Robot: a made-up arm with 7 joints. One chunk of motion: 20 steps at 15 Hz.
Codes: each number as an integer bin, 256 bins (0 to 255) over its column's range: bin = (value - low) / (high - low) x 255, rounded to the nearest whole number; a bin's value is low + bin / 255 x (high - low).
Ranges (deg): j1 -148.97..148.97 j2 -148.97..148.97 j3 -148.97..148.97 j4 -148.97..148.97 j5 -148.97..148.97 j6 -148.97..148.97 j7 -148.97..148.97
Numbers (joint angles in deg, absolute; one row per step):
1: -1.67 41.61 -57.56 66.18 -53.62 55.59 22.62
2: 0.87 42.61 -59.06 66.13 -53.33 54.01 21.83
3: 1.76 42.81 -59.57 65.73 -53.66 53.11 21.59
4: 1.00 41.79 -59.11 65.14 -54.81 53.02 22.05
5: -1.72 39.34 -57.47 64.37 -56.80 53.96 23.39
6: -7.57 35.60 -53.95 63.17 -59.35 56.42 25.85
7: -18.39 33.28 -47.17 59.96 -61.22 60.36 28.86
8: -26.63 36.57 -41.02 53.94 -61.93 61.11 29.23
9: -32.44 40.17 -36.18 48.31 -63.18 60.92 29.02
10: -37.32 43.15 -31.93 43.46 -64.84 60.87 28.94
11: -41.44 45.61 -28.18 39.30 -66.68 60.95 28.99
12: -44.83 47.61 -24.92 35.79 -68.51 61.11 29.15
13: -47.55 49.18 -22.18 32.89 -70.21 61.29 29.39
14: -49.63 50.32 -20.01 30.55 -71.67 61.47 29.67
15: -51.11 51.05 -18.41 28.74 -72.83 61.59 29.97
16: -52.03 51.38 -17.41 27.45 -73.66 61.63 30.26
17: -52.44 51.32 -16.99 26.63 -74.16 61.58 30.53
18: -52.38 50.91 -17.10 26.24 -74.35 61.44 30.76
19: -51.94 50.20 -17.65 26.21 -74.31 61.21 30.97
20: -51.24 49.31 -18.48 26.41 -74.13 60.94 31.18
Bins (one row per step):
1: 126 163 78 184 82 175 147
2: 128 164 77 184 82 174 146
3: 129 164 77 184 82 173 146
4: 128 163 77 183 81 173 146
5: 126 161 78 183 79 174 148
6: 121 158 81 182 77 176 150
7: 112 156 87 179 75 179 152
8: 105 159 92 174 74 180 153
9: 100 162 97 169 73 180 152
10: 96 164 100 165 72 180 152
11: 92 167 103 161 70 180 152
12: 89 168 106 158 69 180 152
13: 87 170 109 156 67 180 153
14: 85 171 110 154 66 180 153
15: 84 171 112 152 65 180 153
16: 83 171 113 151 64 180 153
17: 83 171 113 150 64 180 154
18: 83 171 113 150 64 180 154
19: 83 170 112 150 64 180 154
20: 84 170 112 150 64 180 154

